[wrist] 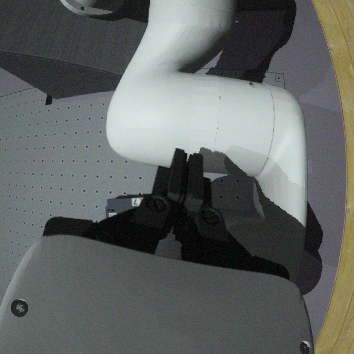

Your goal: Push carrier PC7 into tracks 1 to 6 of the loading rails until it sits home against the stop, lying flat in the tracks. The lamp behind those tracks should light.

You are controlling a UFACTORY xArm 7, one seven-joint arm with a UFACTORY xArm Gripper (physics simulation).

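My gripper is shut and empty, its two dark fingertips close together in front of the white arm link. Just left of the fingers, a dark blue part with white labels, one showing a letter like "L", is partly hidden behind the gripper linkage. I cannot tell whether it is carrier PC7 or part of the loading rails. The tracks, the stop and the lamp cannot be made out in this view.
A light grey perforated plate spreads out at the left. A dark box-shaped block stands at the upper left. The white arm link crosses the middle. Purple-grey table surface shows at the right, beside a curved wooden strip.
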